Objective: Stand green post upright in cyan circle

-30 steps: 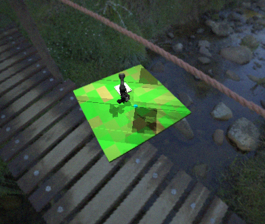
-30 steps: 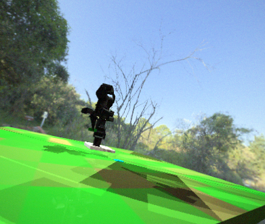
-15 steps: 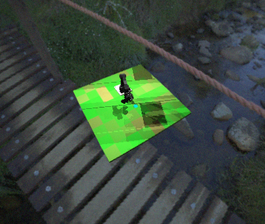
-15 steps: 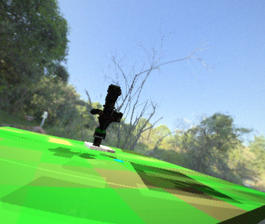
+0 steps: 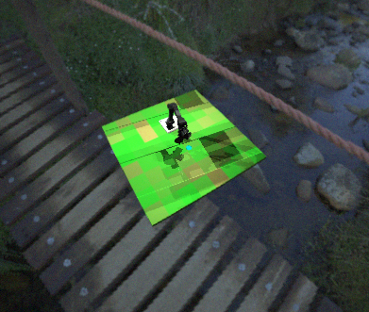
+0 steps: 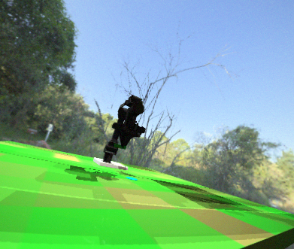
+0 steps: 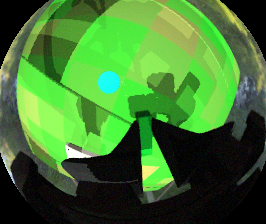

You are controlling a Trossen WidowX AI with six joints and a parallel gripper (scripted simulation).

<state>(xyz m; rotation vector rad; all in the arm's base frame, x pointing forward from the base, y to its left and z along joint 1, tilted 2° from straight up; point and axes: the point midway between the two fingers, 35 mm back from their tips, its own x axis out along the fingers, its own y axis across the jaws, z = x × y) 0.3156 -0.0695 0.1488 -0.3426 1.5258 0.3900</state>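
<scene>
The cyan circle lies 140 mm below my gripper tip, 80 mm to the left of it and 20 mm ahead of it. From my gripper tip the other things lie so: green post: 20 mm behind, 10 mm to the right.
</scene>
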